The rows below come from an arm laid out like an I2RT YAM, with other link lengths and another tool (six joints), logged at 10 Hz.
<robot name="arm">
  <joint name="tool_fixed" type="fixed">
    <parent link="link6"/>
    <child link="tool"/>
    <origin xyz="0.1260 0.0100 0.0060" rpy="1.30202 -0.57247 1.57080"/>
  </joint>
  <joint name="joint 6" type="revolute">
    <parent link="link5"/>
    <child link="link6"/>
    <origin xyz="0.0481 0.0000 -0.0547"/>
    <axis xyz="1 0 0"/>
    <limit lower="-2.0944" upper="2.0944"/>
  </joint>
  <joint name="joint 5" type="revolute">
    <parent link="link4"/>
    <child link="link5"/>
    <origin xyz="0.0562 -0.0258 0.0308"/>
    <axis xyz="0 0 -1"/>
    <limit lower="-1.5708" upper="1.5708"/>
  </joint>
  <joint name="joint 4" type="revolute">
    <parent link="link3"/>
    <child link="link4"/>
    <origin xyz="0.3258 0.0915 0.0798"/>
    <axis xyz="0 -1 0"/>
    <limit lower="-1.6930" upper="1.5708"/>
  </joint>
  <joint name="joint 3" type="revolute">
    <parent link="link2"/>
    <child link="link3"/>
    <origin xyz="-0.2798 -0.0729 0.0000"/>
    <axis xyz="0 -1 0"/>
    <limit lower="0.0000" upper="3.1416"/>
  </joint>
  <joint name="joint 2" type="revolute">
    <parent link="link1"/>
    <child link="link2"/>
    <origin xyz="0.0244 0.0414 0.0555"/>
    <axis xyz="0 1 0"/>
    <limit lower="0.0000" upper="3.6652"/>
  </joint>
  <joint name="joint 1" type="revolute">
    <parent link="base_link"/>
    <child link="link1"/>
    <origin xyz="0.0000 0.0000 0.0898"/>
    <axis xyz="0 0 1"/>
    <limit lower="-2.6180" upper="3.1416"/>
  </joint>
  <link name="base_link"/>
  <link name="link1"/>
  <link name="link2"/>
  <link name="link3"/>
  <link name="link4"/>
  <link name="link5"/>
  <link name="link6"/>
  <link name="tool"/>
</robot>
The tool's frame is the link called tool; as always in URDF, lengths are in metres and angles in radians.
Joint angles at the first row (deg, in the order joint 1, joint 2, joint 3, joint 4, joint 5, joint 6):
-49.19, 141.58, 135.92, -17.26, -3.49, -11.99
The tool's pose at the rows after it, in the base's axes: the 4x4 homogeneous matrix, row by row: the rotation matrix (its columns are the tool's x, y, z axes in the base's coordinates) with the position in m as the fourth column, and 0 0 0 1 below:
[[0.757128 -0.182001 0.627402 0.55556], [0.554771 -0.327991 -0.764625 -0.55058], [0.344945 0.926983 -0.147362 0.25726], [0 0 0 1]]
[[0.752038 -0.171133 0.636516 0.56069], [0.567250 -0.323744 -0.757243 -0.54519], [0.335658 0.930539 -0.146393 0.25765], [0 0 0 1]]
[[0.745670 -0.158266 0.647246 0.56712], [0.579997 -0.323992 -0.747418 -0.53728], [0.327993 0.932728 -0.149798 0.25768], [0 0 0 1]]
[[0.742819 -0.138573 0.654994 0.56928], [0.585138 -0.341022 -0.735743 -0.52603], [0.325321 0.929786 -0.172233 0.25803], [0 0 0 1]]
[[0.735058 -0.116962 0.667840 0.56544], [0.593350 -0.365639 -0.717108 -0.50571], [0.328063 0.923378 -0.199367 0.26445], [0 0 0 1]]
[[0.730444 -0.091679 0.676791 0.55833], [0.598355 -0.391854 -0.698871 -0.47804], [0.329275 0.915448 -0.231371 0.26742], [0 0 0 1]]
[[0.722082 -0.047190 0.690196 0.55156], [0.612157 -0.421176 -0.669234 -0.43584], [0.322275 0.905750 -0.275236 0.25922], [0 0 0 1]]
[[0.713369 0.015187 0.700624 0.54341], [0.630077 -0.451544 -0.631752 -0.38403], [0.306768 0.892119 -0.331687 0.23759], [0 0 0 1]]
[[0.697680 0.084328 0.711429 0.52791], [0.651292 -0.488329 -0.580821 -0.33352], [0.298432 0.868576 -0.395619 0.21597], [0 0 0 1]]
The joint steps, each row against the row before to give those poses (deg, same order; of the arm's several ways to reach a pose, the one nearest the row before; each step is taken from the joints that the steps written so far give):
0.31, 0.37, 0.37, 0.03, -0.21, -0.39
0.54, 0.00, 0.08, -0.09, 0.02, -0.61
0.75, -0.09, 0.03, -0.35, 0.02, -0.48
0.65, -1.13, -1.03, -1.42, -0.11, -0.11
0.70, -4.29, -4.96, -0.90, -0.61, 0.04
1.07, -5.92, -7.76, -0.02, -0.11, 0.22
2.12, -7.13, -10.62, 0.90, 0.30, 0.00
3.04, -6.97, -11.68, 1.29, 0.92, 0.00
2.58, -6.49, -10.29, -0.14, -0.26, -0.05

